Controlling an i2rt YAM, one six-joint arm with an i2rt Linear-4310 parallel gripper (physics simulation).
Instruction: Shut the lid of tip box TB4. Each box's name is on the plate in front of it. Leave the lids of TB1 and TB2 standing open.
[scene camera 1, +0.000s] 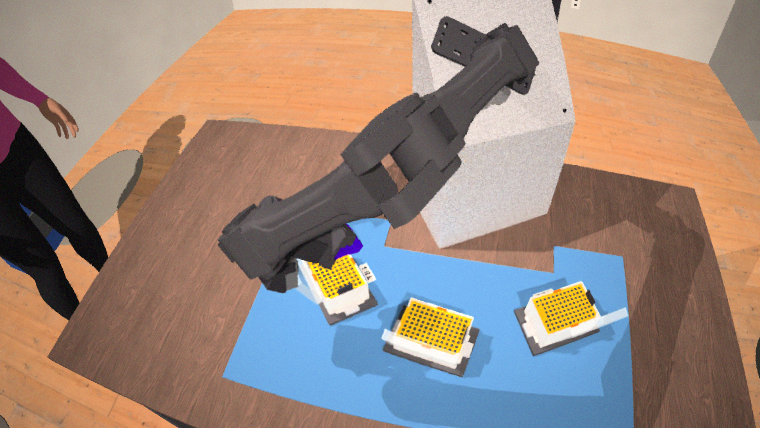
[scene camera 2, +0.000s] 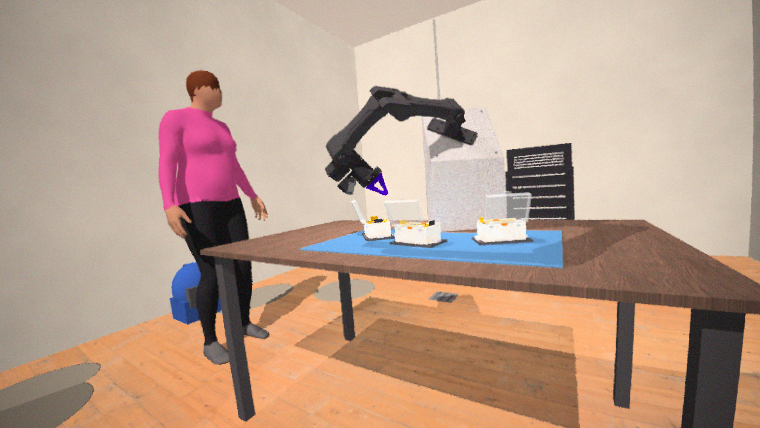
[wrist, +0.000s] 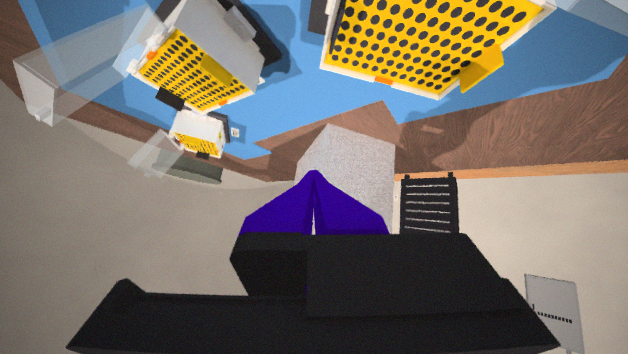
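Seen in the pictures: gripper, fingertip midpoint: (scene camera 1: 360, 248) (scene camera 2: 387, 194) (wrist: 313, 177); arm's base at its link origin: (scene camera 1: 485, 56) (scene camera 2: 451, 131).
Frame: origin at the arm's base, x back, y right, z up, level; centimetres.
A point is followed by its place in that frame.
Observation:
Tip box TB4 (scene camera 1: 337, 277) @[x -33.0, y 13.5, z -33.8 cm] (scene camera 2: 377, 229) (wrist: 420, 45) @[x -31.2, y 15.6, z -33.7 cm] is the white box with a yellow rack at the left of the mat in scene camera 1. Its name plate (scene camera 1: 366, 272) @[x -26.4, y 11.4, z -39.2 cm] is beside it. Its clear lid (scene camera 2: 357, 211) @[x -41.4, y 14.1, z -28.6 cm] (wrist: 595, 17) @[x -33.0, y 22.8, z -31.1 cm] stands open, leaning outward. My gripper (scene camera 2: 385, 192) @[x -31.4, y 8.5, z -23.4 cm] (wrist: 313, 177) @[x -31.4, y 8.5, z -23.4 cm] is shut and empty, its purple fingers above the box and apart from it and the lid. The middle box (scene camera 1: 435, 326) @[x -34.0, y -7.4, z -33.7 cm] (scene camera 2: 417, 233) (wrist: 200, 72) @[x -34.9, y -5.0, z -33.7 cm] has its lid (scene camera 2: 402, 209) @[x -42.3, y -8.8, z -27.6 cm] (wrist: 90, 72) @[x -40.8, y -11.6, z -30.4 cm] open. The right box (scene camera 1: 564, 309) (scene camera 2: 501, 231) @[x -24.0, y -30.6, z -35.9 cm] (wrist: 199, 131) @[x -23.6, y -23.6, z -34.9 cm] has its lid (scene camera 1: 611, 317) @[x -24.4, y -35.8, z -25.1 cm] (scene camera 2: 508, 206) @[x -25.9, y -33.8, z -28.3 cm] open. I cannot read which is TB1 or TB2.
The boxes stand on a blue mat (scene camera 1: 297, 350) @[x -48.2, y 13.9, z -39.4 cm] (scene camera 2: 545, 255) @[x -32.6, y -45.4, z -39.4 cm] on a brown table (scene camera 1: 175, 202) @[x -32.0, y 67.1, z -39.8 cm] (scene camera 2: 622, 255) @[x -24.0, y -59.5, z -39.7 cm]. The pale pedestal (scene camera 1: 494, 180) @[x -5.8, y -6.4, z -22.9 cm] (scene camera 2: 465, 186) @[x -4.4, y -7.7, z -22.6 cm] carrying my arm is behind the mat. A person (scene camera 1: 37, 212) (scene camera 2: 199, 154) stands beside the table's left side.

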